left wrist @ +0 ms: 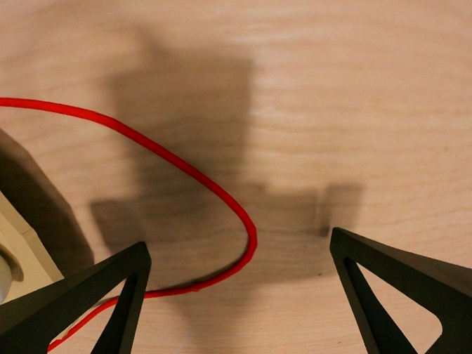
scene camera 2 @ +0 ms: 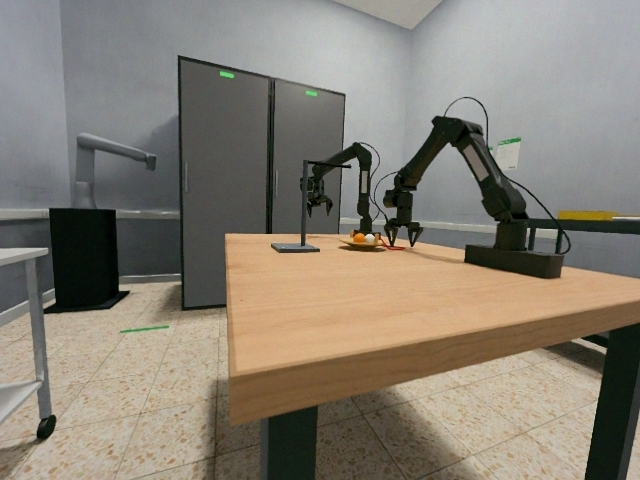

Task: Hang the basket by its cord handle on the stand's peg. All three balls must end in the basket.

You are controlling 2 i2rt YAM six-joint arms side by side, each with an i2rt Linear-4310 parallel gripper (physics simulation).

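Seen in the pictures: left gripper, fingertip midpoint: [scene camera 2: 402, 246]; right gripper, fingertip midpoint: [scene camera 2: 318, 216]; left arm's base at its link origin: [scene camera 2: 508, 253]; right arm's base at its link origin: [scene camera 2: 365, 232].
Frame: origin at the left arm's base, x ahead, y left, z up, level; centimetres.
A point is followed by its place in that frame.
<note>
The shallow tan basket [scene camera 2: 361, 246] {x 21.9, y -34.7, z -2.7 cm} [left wrist: 30, 245] sits on the table. An orange ball [scene camera 2: 359, 237] {x 21.7, y -36.7, z 0.3 cm} and a white ball [scene camera 2: 369, 238] {x 17.8, y -36.2, z 0.0 cm} [left wrist: 4, 280] rest in it; a third ball cannot be made out. The red cord handle [scene camera 2: 395, 248] {x 8.5, y -32.9, z -3.7 cm} [left wrist: 200, 176] lies on the table beside the basket. My left gripper [scene camera 2: 402, 244] {x 1.5, y -37.5, z -3.5 cm} [left wrist: 238, 246] is open, pointing down low over the table, with the cord's bend between its spread fingertips in the left wrist view. The grey stand [scene camera 2: 303, 206] {x 42.1, y -39.5, z 10.2 cm} with its horizontal peg [scene camera 2: 336, 165] {x 30.8, y -39.3, z 24.6 cm} is left of the basket. My right gripper [scene camera 2: 320, 212] {x 19.5, y -79.9, z 6.6 cm} is open, raised behind the stand.
The wooden table [scene camera 2: 330, 304] {x 54.9, y 9.7, z -4.1 cm} carries the stand, the basket and the left arm's base [scene camera 2: 511, 260] {x 3.5, y 2.8, z -1.3 cm}. A grey cabinet [scene camera 2: 224, 180] stands behind the table. A white cart [scene camera 2: 36, 310] stands at the far left, and a dark side table [scene camera 2: 594, 224] at the right.
</note>
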